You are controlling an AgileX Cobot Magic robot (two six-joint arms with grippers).
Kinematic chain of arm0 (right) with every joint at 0, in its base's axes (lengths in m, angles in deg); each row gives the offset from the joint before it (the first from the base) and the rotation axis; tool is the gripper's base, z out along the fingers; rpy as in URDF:
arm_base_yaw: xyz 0 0 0.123 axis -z
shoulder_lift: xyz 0 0 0 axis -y
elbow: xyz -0.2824 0 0.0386 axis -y
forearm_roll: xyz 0.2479 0 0.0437 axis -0.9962 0 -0.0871
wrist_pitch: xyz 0 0 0 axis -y
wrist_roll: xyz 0.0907 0 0.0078 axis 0.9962 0 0.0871
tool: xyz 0 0 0 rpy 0 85 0
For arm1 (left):
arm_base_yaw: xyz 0 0 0.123 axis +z
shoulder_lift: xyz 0 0 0 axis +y
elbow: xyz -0.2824 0 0.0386 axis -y
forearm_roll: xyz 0.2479 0 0.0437 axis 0.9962 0 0.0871
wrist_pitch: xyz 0 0 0 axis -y
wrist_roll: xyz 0.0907 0 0.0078 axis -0.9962 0 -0.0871
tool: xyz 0 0 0 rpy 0 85 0
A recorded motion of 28 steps. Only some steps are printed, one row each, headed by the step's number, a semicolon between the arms.
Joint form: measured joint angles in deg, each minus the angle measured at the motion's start. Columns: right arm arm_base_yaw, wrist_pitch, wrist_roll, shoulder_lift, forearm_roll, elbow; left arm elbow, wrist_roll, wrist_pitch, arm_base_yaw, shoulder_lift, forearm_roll.
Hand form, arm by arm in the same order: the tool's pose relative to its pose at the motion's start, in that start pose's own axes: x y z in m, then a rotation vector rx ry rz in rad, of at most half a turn. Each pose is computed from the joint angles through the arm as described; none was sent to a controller.
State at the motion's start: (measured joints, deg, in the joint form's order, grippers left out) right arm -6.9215 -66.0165 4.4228 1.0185 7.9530 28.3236; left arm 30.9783 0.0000 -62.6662 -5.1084 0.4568 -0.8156
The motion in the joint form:
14: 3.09 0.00 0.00 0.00 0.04 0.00; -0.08 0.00 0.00 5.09 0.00 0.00
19: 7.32 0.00 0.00 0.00 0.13 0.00; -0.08 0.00 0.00 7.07 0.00 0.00
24: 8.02 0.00 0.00 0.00 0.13 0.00; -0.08 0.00 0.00 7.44 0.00 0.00
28: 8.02 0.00 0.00 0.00 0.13 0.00; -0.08 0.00 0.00 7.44 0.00 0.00
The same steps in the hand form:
14: 0.0003 0.0005 -0.0006 0.0467 0.0026 0.0276; 0.0002 -0.0008 0.0005 -0.0790 0.0004 -0.0406
19: 0.0007 0.0012 -0.0014 0.1112 0.0062 0.0652; 0.0002 -0.0012 0.0005 -0.1098 0.0000 -0.0564
24: 0.0008 0.0013 -0.0015 0.1216 0.0068 0.0715; 0.0002 -0.0012 0.0005 -0.1155 -0.0001 -0.0593
28: 0.0008 0.0013 -0.0015 0.1216 0.0068 0.0715; 0.0002 -0.0012 0.0005 -0.1155 -0.0001 -0.0593

